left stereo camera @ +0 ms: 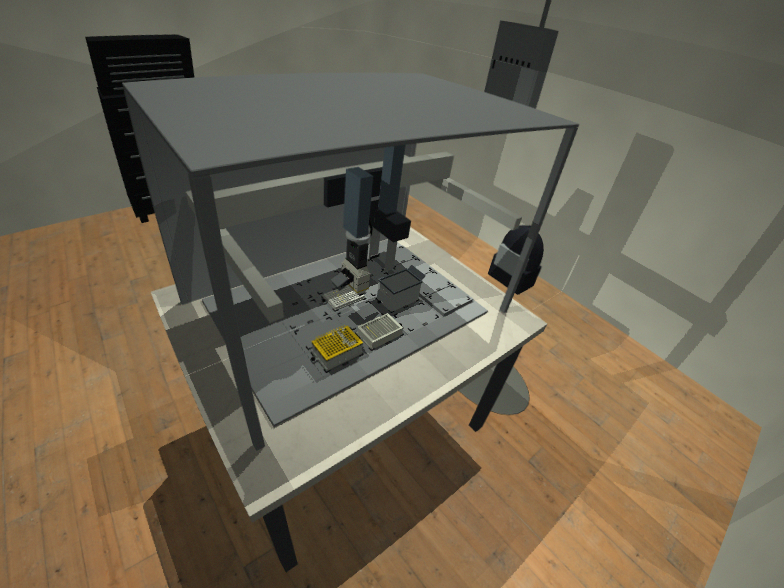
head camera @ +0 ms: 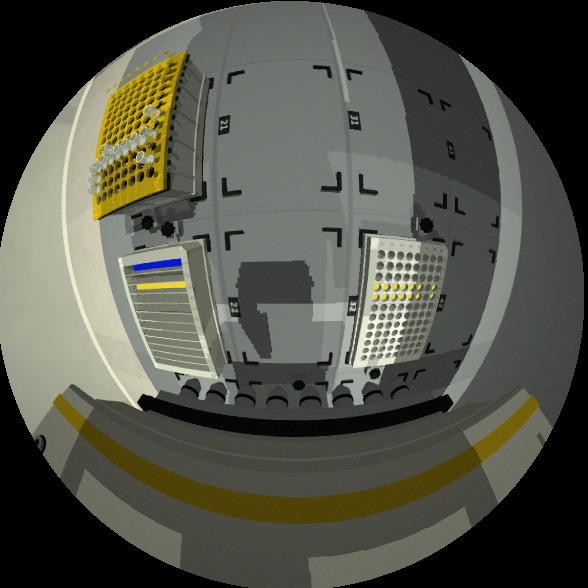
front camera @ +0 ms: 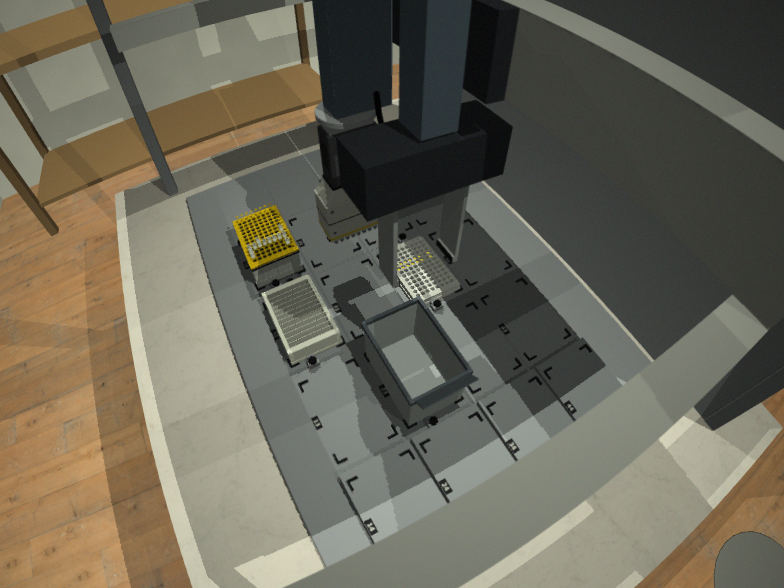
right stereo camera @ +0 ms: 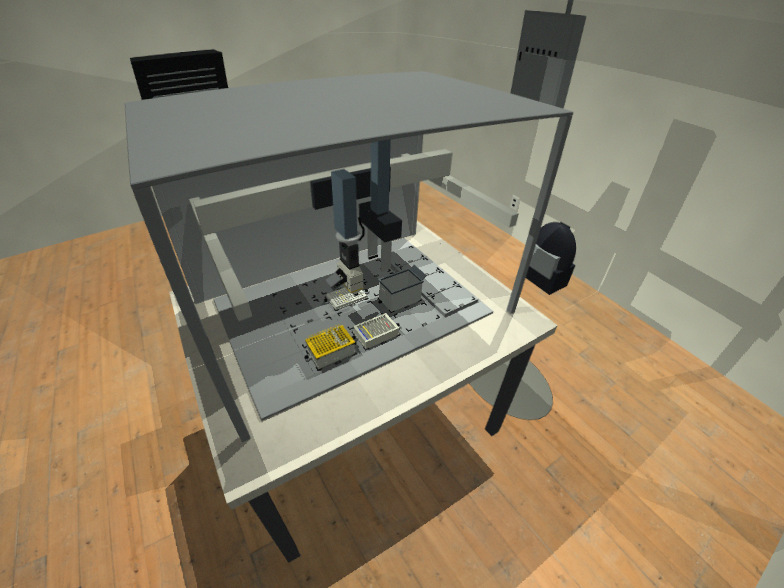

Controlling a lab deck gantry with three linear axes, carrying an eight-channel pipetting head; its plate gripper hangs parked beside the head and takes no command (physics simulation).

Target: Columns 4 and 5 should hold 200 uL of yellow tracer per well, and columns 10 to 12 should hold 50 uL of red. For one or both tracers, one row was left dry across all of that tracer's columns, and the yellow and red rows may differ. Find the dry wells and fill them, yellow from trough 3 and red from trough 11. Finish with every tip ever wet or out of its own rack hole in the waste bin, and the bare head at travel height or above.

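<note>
The white well plate (front camera: pixel 450 287) (head camera: pixel 408 245) shows two yellow columns (head camera: pixel 394 286) in the head view, with a gap second from the right in both; no red shows. The trough block (front camera: pixel 316 349) (head camera: pixel 202 307) has a blue strip (head camera: pixel 157 264) and a yellow strip (head camera: pixel 160 285); its other troughs' contents cannot be made out. The yellow tip rack (front camera: pixel 262 218) (head camera: pixel 131 109) holds a line of clear tips (head camera: pixel 123 145) and a few others. The pipetting head (front camera: pixel 345 215) is above the deck behind the plate; its nozzles (head camera: pixel 276 400) look bare. The parked gripper (front camera: pixel 421 270) is open and empty.
The grey waste bin (front camera: pixel 443 391) (left stereo camera: pixel 400 294) (right stereo camera: pixel 400 296) stands in front of the plate and beside the trough block. Small black knobs (front camera: pixel 312 360) (head camera: pixel 426 224) stand by the labware. A frame post (left stereo camera: pixel 221 272) rises at the table's corner.
</note>
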